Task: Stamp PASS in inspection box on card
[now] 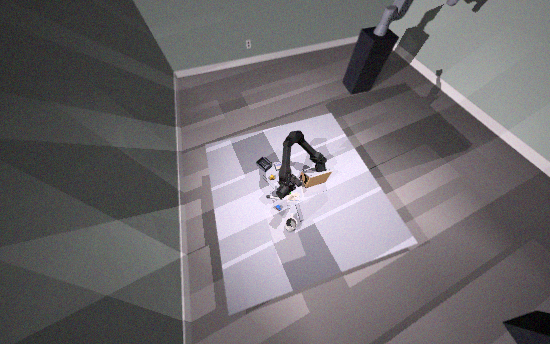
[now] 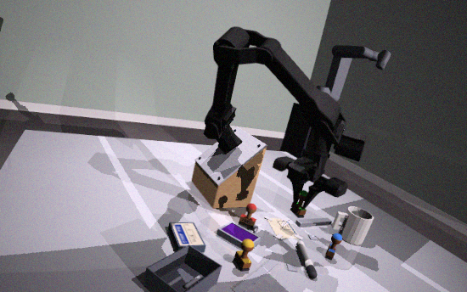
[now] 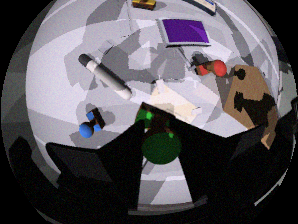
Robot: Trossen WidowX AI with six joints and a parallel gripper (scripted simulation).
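Now: the marker 120 mm ahead of my gripper tip, 20 mm to the right of it and 90 mm below it. Round my gripper tip: green-knobbed stamp right at my gripper tip; then inspection card 40 mm behind, 10 mm to the left, 100 mm below; then red-knobbed stamp 70 mm behind, 90 mm to the right, 80 mm below.
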